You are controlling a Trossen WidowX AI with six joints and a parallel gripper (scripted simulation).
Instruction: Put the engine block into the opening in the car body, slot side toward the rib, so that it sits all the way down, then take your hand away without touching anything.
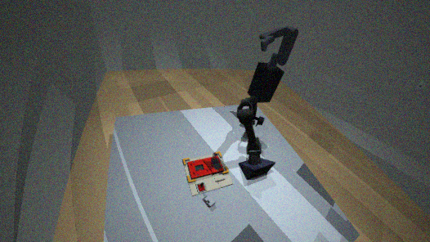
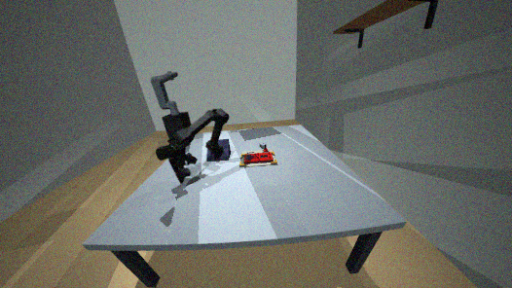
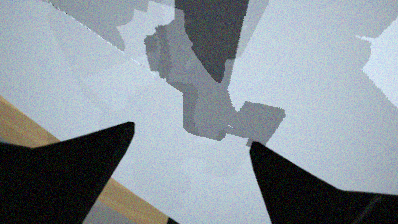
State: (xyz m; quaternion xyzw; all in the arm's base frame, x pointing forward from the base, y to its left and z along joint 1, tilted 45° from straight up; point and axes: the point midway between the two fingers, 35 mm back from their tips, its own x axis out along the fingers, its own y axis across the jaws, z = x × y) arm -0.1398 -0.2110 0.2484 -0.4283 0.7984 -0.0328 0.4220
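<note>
Now: gripper tip 49 cm short of the engine block, 46 cm to the right of it and 4 cm above it.
</note>
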